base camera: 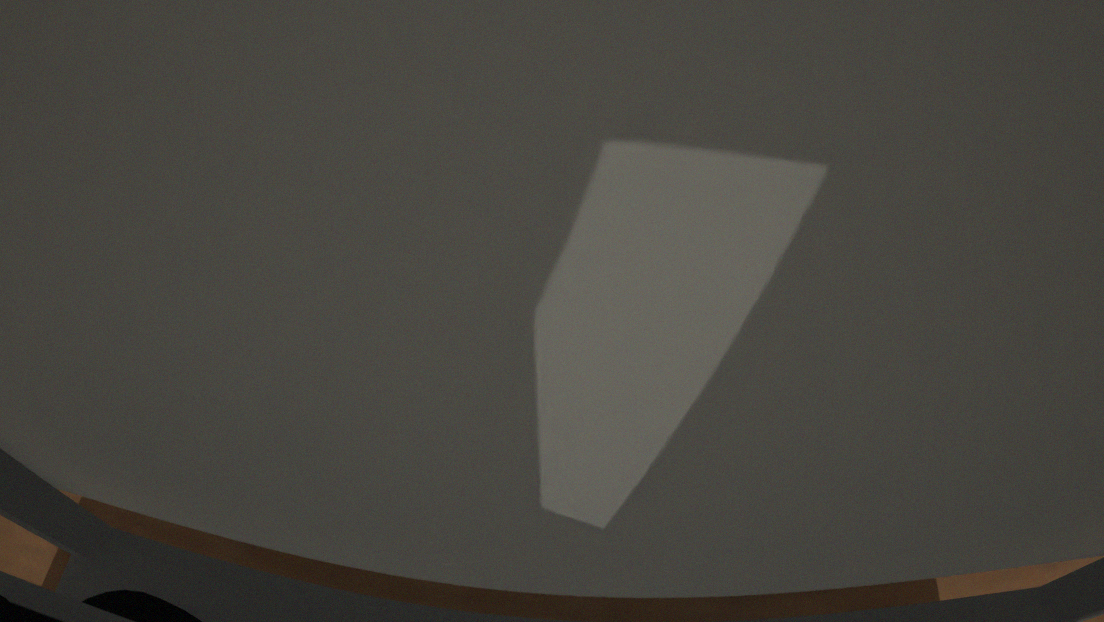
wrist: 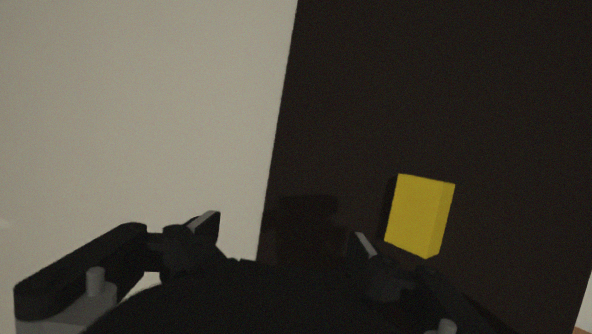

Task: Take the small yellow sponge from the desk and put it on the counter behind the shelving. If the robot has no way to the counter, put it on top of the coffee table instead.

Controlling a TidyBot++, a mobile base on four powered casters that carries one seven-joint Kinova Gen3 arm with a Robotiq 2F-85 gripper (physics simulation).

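The small yellow sponge lies on the dark desk top in the wrist view, right of the centre. My gripper is open and empty, at the bottom of the wrist view. The sponge is to the right of the right fingertip, outside the space between the fingers. The desk's left edge runs up the picture between the two fingers. The counter, the shelving and the coffee table cannot be made out in either view.
A pale wall or surface fills the left of the wrist view, beyond the desk's edge. In the base camera view a large grey surface with a lighter patch fills most of the picture. Brown strips show along its bottom edge.
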